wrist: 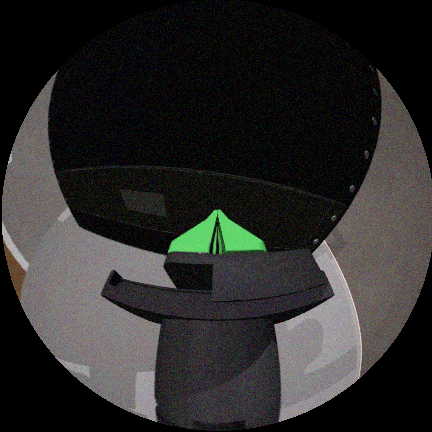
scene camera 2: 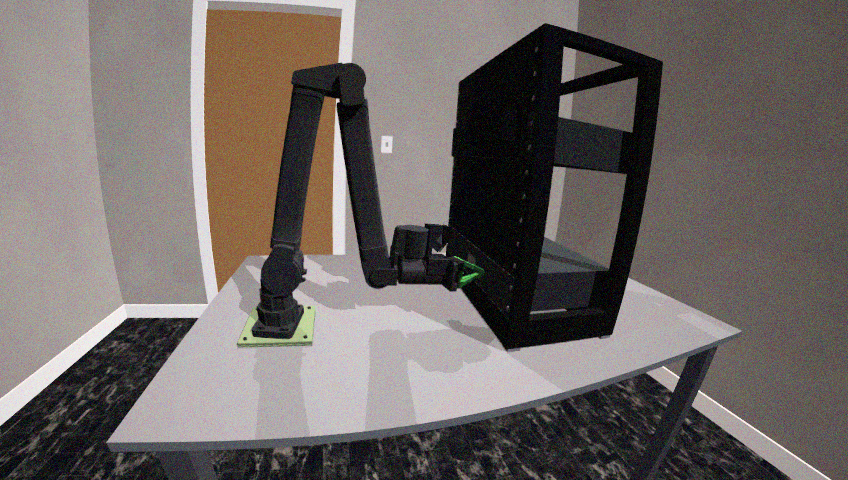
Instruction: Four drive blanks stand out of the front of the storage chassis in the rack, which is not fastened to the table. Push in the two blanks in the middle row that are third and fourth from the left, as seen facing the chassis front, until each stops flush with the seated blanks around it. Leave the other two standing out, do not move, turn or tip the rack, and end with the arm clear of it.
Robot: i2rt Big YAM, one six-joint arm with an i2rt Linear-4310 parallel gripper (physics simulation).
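Frame: origin at the arm's base, x up, y ahead, z left, level; millimetres.
Where they show: gripper, fingertip midpoint: [wrist: 217, 214] [scene camera 2: 483, 272]; arm's base, origin of the base link: [scene camera 2: 279, 322].
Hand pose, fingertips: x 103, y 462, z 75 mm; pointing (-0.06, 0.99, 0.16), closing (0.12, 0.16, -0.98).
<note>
Each offset is from my fingertips to the centre of the thing. "spot": to the spot under its first point. Level surfaces: height alone.
The tall black rack [scene camera 2: 526, 196] [wrist: 215, 110] stands upright on the right part of the table. The storage chassis low in it shows from the side as a dark box [scene camera 2: 565, 291], and its dark front face @(spot: dx +25, dy +4, dz -39 mm) [wrist: 260, 200] shows in the wrist view. It is too dark to make out single blanks or tell which stand out. A lighter grey patch @(spot: dx +1, dy -6, dz +82 mm) [wrist: 145, 202] lies on the left of that front. My gripper [scene camera 2: 480, 272] [wrist: 217, 214] is shut and empty, with its green fingertips together, pointing at the lower front of the rack. Whether the tips touch the front cannot be told.
The arm's green base plate [scene camera 2: 246, 337] sits on the left of the grey table @(dx -116 mm) [scene camera 2: 196, 404]. A second dark unit [scene camera 2: 589, 145] is mounted higher in the rack. The table's curved edge runs near the rack's right side. A brown door [scene camera 2: 267, 35] stands behind the arm.
</note>
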